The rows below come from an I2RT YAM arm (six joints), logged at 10 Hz.
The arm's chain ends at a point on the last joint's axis. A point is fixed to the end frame.
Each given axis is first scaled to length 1.
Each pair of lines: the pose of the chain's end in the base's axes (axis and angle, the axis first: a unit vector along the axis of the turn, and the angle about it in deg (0 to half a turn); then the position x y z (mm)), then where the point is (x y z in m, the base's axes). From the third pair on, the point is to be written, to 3 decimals.
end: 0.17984, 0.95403, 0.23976, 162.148, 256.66, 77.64, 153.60
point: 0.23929 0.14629 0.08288
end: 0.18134, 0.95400, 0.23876, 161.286, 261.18, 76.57, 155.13
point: 0.24522 0.14504 0.08391
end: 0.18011, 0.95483, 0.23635, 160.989, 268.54, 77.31, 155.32
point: 0.253 0.145 0.084
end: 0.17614, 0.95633, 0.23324, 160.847, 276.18, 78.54, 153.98
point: 0.260 0.146 0.082
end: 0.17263, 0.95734, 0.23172, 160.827, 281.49, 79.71, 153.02
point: 0.265 0.147 0.080
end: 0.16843, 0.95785, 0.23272, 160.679, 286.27, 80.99, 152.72
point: 0.270 0.148 0.080
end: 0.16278, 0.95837, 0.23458, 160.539, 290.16, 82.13, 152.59
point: 0.273 0.149 0.080
